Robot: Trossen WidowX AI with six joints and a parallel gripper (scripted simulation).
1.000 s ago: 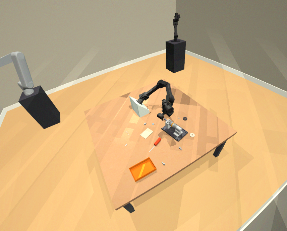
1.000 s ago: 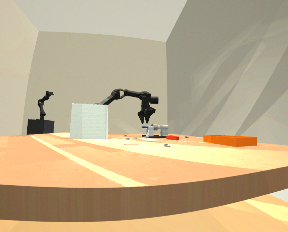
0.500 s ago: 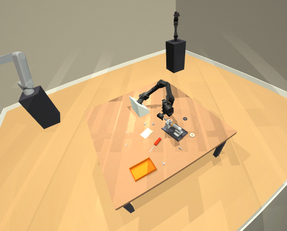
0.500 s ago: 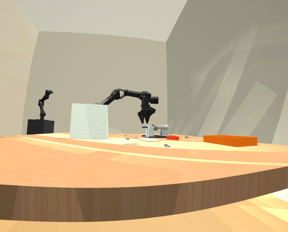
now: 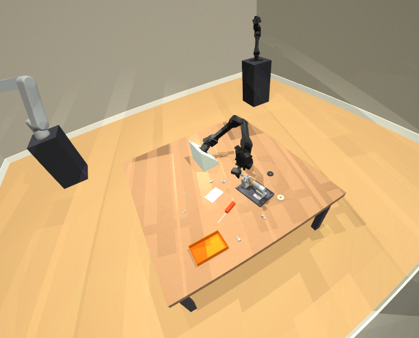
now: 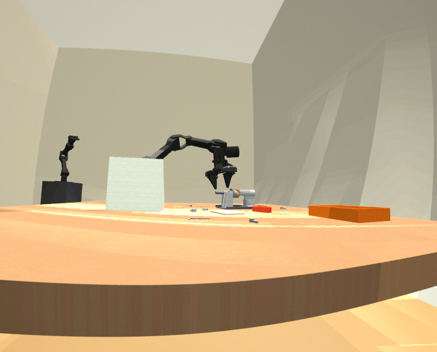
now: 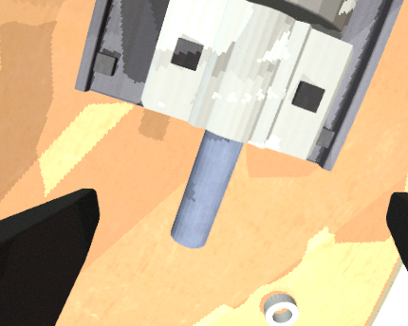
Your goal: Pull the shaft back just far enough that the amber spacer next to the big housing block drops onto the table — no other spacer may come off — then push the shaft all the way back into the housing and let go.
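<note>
The dark shaft lies 50 mm ahead of my gripper tip, 20 mm to the left of it and 20 mm below it. From my gripper tip the other things lie so: beige card (20 mm behind, 220 mm to the right, 100 mm below); black washer (40 mm ahead, 230 mm to the left, 100 mm below); amber spacer (90 mm ahead, 30 mm to the left, 20 mm below).
</note>
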